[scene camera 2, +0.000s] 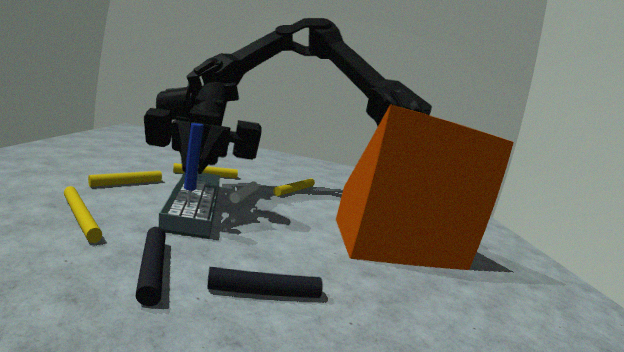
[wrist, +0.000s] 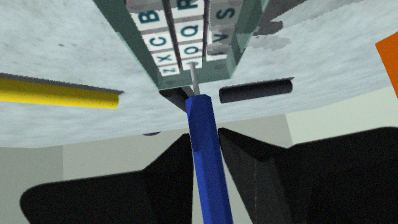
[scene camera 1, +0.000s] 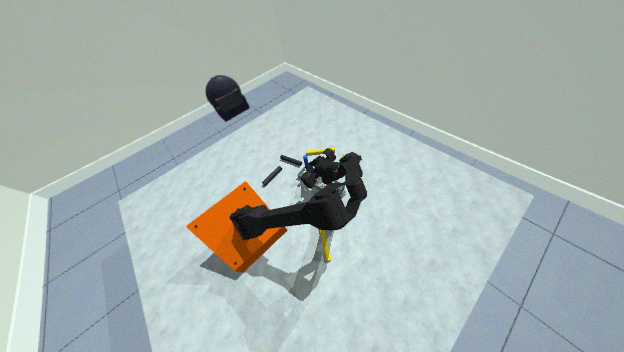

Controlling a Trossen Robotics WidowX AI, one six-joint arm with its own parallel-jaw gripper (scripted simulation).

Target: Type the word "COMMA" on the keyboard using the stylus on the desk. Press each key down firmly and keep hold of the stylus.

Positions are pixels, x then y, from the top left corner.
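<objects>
My gripper, visible in the wrist view (204,137). Gripper in scene camera 1 and scene camera 2 as well; on it, (scene camera 1: 320,163) and (scene camera 2: 208,108) are the same spot.
</objects>
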